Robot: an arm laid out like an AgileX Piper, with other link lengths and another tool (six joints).
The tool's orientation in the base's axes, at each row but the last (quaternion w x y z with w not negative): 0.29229, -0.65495, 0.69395, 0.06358; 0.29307, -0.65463, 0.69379, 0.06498; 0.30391, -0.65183, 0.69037, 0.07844; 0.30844, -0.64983, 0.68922, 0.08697; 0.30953, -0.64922, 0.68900, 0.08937; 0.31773, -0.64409, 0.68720, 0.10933; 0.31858, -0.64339, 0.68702, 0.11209; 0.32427, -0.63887, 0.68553, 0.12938; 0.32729, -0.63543, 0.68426, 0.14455; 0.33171, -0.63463, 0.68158, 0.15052; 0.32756, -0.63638, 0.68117, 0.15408; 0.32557, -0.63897, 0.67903, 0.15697; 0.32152, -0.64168, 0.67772, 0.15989
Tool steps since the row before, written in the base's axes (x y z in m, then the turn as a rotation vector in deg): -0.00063, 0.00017, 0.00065, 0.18, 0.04, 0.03; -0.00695, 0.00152, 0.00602, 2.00, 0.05, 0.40; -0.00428, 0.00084, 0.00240, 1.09, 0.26, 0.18; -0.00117, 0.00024, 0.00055, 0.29, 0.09, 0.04; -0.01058, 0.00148, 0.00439, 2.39, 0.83, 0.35; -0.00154, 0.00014, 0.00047, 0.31, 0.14, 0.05; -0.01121, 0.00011, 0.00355, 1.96, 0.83, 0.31; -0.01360, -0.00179, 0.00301, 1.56, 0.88, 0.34; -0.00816, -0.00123, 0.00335, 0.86, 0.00, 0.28; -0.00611, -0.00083, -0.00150, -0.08, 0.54, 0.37; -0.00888, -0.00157, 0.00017, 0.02, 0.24, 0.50; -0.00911, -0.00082, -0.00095, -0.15, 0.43, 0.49; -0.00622, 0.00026, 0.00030, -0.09, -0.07, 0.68
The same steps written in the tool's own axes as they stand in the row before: -0.00048, 0.00043, -0.00066, -0.04, -0.17, 0.05; -0.00448, 0.00502, -0.00645, -0.18, -2.00, 0.34; -0.00212, 0.00348, -0.00286, -0.28, -1.05, 0.33; -0.00054, 0.00099, -0.00068, -0.09, -0.27, 0.11; -0.00399, 0.00904, -0.00599, -0.80, -2.25, 0.90; -0.00043, 0.00137, -0.00074, -0.13, -0.29, 0.13; -0.00250, 0.00982, -0.00597, -0.79, -1.83, 0.80; -0.00078, 0.01207, -0.00713, -0.86, -1.45, 0.70; -0.00134, 0.00695, -0.00540, -0.16, -0.89, 0.02; 0.00144, 0.00610, -0.00101, -0.65, 0.08, 0.05; 0.00088, 0.00834, -0.00333, -0.50, -0.09, -0.21; 0.00098, 0.00892, -0.00201, -0.65, 0.10, -0.13; -0.00058, 0.00602, -0.00149, -0.38, -0.05, -0.57
